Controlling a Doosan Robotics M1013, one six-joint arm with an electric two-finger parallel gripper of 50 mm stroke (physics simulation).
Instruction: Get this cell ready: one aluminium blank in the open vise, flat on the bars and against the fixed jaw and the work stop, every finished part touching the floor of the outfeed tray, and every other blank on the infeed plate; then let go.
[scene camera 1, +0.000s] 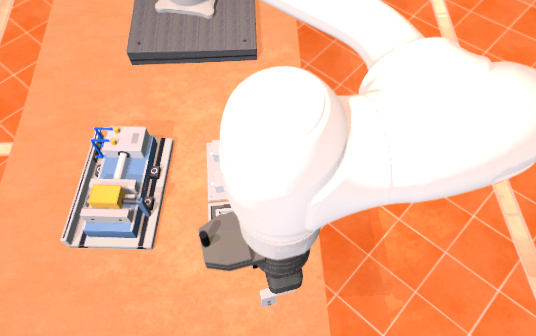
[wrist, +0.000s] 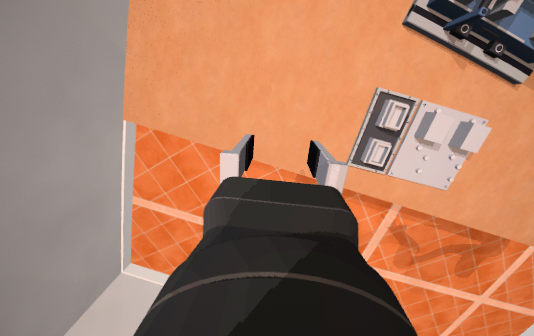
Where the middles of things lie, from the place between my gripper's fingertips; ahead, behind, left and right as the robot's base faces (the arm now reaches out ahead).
Right now my hand is 23 cm past the grey outfeed tray (wrist: 371, 130), 9 cm to the left of it and 31 cm above it. Round my hand: yellow block (scene camera 1: 102, 196) (20 cm behind, 39 cm to the right, 22 cm below); white infeed plate (wrist: 435, 171) (37 cm behind, 12 cm to the right, 31 cm below).
